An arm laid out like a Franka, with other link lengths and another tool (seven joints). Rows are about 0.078 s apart.
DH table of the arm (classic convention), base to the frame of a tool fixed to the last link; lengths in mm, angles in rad. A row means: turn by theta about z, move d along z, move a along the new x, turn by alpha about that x. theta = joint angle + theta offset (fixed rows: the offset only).
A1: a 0, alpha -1.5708, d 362.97, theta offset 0
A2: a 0, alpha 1.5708, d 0, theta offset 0
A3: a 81.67, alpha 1.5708, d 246.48, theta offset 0
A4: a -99.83, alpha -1.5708, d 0, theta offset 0
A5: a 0, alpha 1.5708, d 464.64, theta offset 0
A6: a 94.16, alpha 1.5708, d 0, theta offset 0
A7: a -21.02, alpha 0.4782, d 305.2, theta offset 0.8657
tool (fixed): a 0, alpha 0, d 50.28, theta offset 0
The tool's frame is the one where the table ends.
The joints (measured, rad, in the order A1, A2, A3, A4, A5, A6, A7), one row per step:
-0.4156 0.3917 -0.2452 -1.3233 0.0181 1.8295 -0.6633
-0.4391 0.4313 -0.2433 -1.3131 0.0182 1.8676 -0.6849
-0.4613 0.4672 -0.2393 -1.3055 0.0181 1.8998 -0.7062
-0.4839 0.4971 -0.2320 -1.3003 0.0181 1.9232 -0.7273
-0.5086 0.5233 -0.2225 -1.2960 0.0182 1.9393 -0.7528
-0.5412 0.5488 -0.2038 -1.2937 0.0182 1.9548 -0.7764
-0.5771 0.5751 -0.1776 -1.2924 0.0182 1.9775 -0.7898
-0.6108 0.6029 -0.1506 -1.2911 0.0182 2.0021 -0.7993
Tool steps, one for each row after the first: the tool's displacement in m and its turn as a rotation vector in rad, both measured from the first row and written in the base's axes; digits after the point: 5 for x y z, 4 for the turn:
-0.00123 -0.02048 -0.01929 -0.0133 0.0005 0.0036
-0.00392 -0.03732 -0.03848 -0.0220 0.0043 0.0096
-0.00836 -0.05032 -0.05605 -0.0244 0.0106 0.0170
-0.01517 -0.06157 -0.07253 -0.0219 0.0196 0.0278
-0.02268 -0.07134 -0.09046 -0.0133 0.0268 0.0364
-0.02689 -0.07948 -0.10926 -0.0039 0.0255 0.0381
-0.02958 -0.08565 -0.12902 0.0063 0.0221 0.0383

